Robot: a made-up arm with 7 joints.
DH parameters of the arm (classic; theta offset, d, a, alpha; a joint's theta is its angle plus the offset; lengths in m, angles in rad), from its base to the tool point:
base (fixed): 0 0.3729 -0.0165 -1.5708
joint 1: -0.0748 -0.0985 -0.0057 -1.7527
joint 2: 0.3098 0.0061 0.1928 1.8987
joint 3: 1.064 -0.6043 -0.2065 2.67
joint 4: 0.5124 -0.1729 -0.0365 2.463
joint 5: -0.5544 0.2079 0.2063 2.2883
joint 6: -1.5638 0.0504 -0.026 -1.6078
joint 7: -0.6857 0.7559 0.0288 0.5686
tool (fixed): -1.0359 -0.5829 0 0
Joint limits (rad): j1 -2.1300..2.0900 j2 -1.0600..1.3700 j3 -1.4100..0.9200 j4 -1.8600..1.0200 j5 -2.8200..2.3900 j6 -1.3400..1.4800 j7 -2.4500..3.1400
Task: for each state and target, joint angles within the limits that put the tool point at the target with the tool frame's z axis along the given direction. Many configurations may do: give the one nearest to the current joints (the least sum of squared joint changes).
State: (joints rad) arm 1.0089 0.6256 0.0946 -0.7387 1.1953 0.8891 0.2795
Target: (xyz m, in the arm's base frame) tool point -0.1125 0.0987 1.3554 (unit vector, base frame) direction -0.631 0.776 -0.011
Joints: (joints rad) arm 1.1244 1.1645 0.5270 -1.4188 1.7338 0.6069 0.1068
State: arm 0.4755 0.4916 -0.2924 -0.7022 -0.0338 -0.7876 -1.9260
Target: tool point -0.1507 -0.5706 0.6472 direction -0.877 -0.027 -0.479
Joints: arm 1.2711 0.8764 0.4423 -0.8815 -0.2398 -1.0790 -1.6137
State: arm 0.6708 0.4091 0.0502 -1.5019 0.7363 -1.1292 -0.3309
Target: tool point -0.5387 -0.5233 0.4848 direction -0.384 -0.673 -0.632
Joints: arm 0.1969 0.4630 -0.2548 -1.4933 0.5168 -1.2419 -0.6666
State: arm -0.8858 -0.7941 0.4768 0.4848 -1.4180 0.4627 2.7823
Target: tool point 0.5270 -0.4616 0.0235 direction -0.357 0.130 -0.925
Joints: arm -1.1301 -0.6938 -0.4917 0.9180 -1.6224 0.5155 2.6606
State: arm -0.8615 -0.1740 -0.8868 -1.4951 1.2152 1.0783 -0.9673
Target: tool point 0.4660 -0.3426 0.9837 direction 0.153 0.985 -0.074
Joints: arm -1.5691 -0.4197 -1.4100 -1.0121 0.6334 1.2183 -0.6837
